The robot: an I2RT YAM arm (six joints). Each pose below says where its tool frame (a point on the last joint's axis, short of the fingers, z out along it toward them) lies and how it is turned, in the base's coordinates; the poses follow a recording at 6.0 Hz.
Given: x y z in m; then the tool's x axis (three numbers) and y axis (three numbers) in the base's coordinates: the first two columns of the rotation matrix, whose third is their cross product.
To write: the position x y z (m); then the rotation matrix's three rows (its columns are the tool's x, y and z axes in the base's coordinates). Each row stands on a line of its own. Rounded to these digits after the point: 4 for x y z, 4 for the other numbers.
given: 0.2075, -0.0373, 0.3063, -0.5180, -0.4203, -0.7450, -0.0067, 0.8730, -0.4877
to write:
0.2075, -0.0373, 0.3063
-0.5180, -0.0067, 0.8554
-0.4203, 0.8730, -0.2476
-0.7450, -0.4877, -0.4550

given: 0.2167, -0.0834, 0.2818, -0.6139, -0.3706, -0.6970, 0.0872, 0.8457, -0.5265
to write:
0.2167, -0.0834, 0.2818
-0.6139, 0.0872, 0.7846
-0.3706, 0.8457, -0.3840
-0.6970, -0.5265, -0.4869

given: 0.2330, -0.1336, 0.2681, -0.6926, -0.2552, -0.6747, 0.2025, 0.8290, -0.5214
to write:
0.2330, -0.1336, 0.2681
-0.6926, 0.2025, 0.6924
-0.2552, 0.8290, -0.4977
-0.6747, -0.5214, -0.5225

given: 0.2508, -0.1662, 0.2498, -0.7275, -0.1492, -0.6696, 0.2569, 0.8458, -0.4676
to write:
0.2508, -0.1662, 0.2498
-0.7275, 0.2569, 0.6361
-0.1492, 0.8458, -0.5122
-0.6696, -0.4676, -0.5770

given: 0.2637, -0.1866, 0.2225, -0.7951, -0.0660, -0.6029, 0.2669, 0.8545, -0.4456
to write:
0.2637, -0.1866, 0.2225
-0.7951, 0.2669, 0.5446
-0.0660, 0.8545, -0.5152
-0.6029, -0.4456, -0.6618

